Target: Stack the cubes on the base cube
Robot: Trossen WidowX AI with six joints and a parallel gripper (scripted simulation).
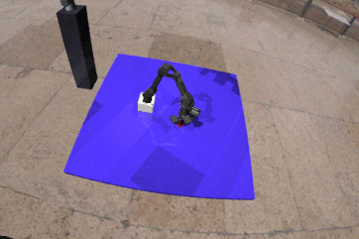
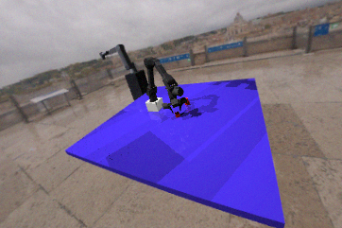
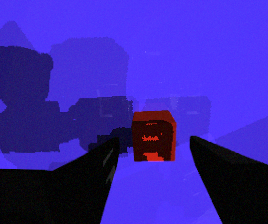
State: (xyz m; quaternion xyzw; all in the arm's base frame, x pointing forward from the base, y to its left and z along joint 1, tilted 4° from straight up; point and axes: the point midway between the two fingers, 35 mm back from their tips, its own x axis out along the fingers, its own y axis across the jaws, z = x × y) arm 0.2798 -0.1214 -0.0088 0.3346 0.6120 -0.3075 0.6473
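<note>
Now: the red cube 20 mm below my gripper tip.
</note>
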